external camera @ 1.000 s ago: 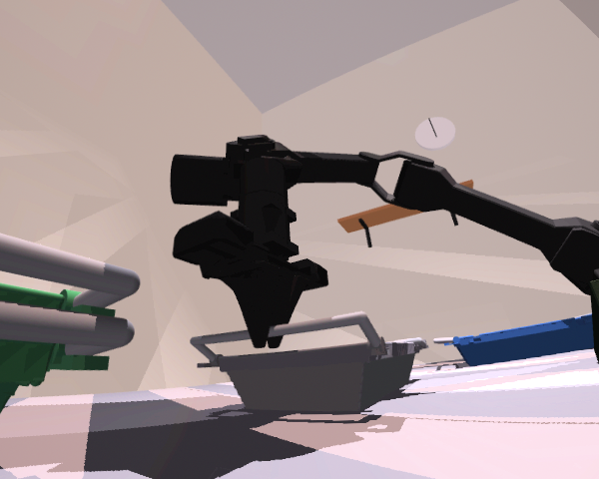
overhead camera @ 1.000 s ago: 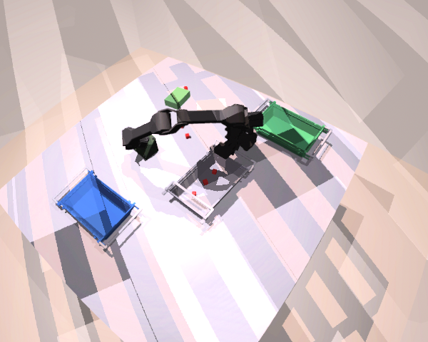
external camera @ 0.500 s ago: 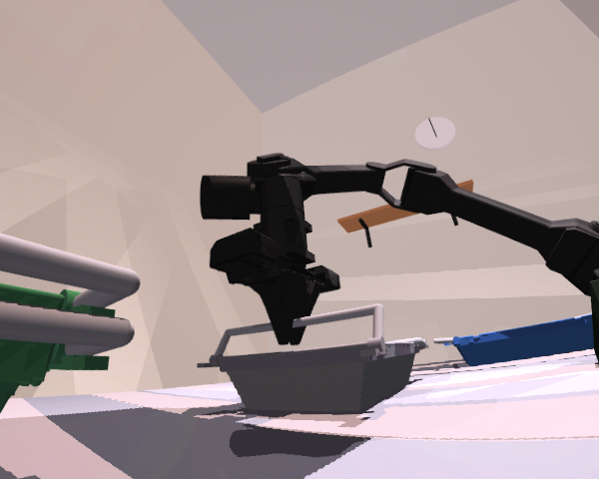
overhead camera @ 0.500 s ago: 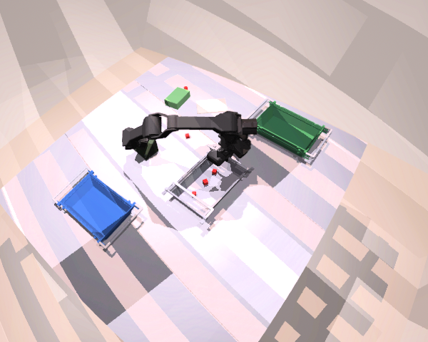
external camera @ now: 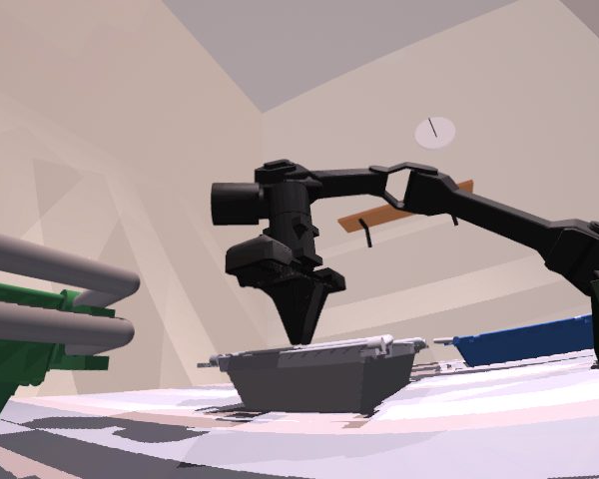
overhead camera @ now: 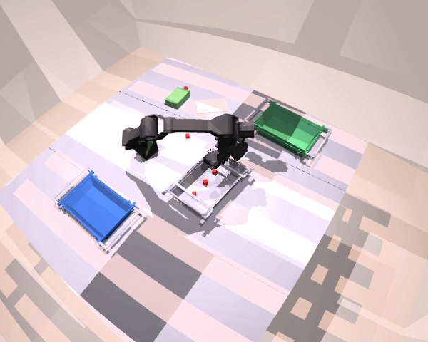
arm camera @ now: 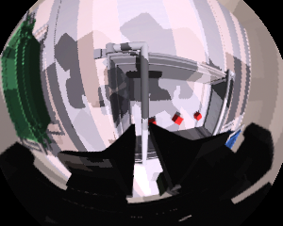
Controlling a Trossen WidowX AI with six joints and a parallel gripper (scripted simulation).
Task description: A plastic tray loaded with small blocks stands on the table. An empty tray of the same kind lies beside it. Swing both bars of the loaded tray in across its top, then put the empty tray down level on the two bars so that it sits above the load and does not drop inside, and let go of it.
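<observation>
Now: the blue tray 490 mm to the right of my gripper tip, 240 mm behind it and 20 mm below it. The rest, counted from my gripper tip: flat plate (330 mm behind, 260 mm to the left, 60 mm below); then green box (500 mm behind, 180 mm to the left, 50 mm below).
</observation>
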